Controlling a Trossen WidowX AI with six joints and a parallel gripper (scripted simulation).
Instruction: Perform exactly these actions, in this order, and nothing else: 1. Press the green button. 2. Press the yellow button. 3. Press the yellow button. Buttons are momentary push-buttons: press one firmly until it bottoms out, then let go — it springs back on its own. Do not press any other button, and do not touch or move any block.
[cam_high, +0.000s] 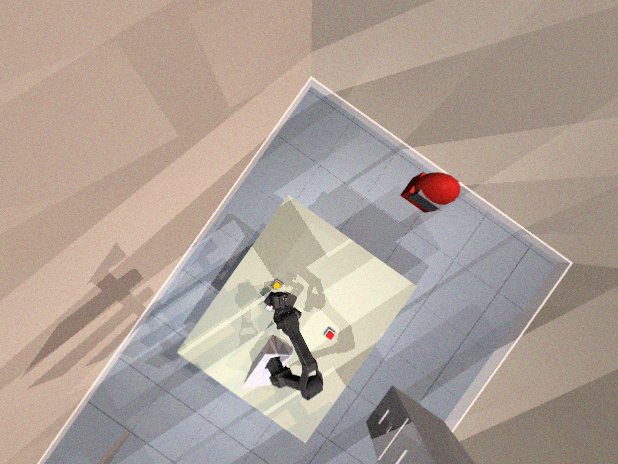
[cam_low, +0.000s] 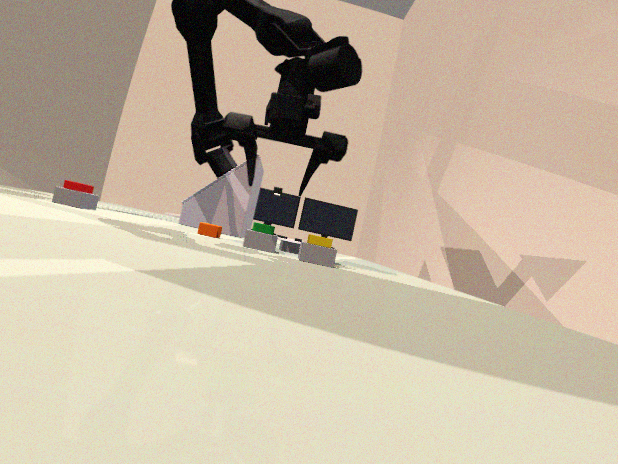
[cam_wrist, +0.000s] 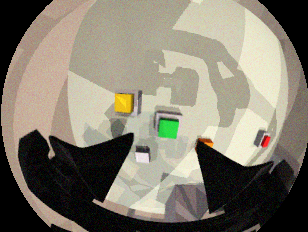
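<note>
My gripper tip is now 1 cm past the green button and 6 cm above it. From my gripper tip the other things lie so: red button 6 cm behind, 31 cm to the right, 6 cm below; orange block 6 cm behind, 9 cm to the right, 8 cm below; yellow button 4 cm ahead, 8 cm to the left, 6 cm below.
</note>
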